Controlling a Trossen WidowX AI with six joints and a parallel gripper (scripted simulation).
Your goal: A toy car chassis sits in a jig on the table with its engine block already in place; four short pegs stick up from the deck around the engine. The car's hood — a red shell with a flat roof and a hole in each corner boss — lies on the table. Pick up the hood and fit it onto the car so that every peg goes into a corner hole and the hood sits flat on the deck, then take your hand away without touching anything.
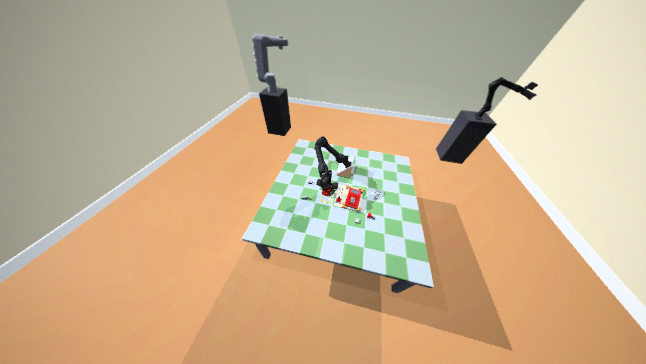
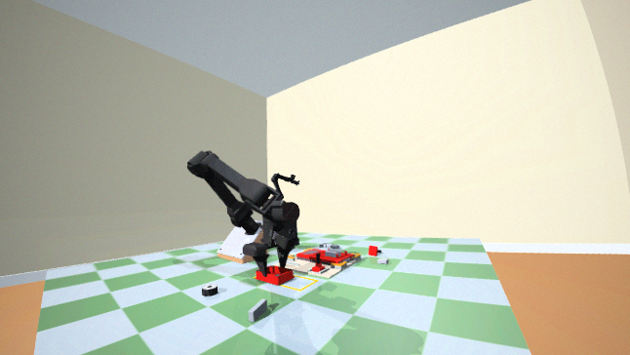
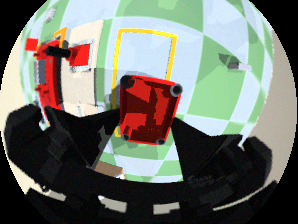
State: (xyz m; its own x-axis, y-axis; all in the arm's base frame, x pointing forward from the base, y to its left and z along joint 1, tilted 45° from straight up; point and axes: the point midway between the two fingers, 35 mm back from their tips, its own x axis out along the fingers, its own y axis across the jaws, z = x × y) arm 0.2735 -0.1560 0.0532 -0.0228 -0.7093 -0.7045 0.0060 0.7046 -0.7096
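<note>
Now: the red hood 1 cm below my gripper tip. The rest, counted from my gripper tip: grey engine block: 6 cm ahead, 24 cm to the left; black wheel: 7 cm behind, 17 cm to the right, 1 cm below; beige jig: 2 cm ahead, 22 cm to the left, 1 cm below.
</note>
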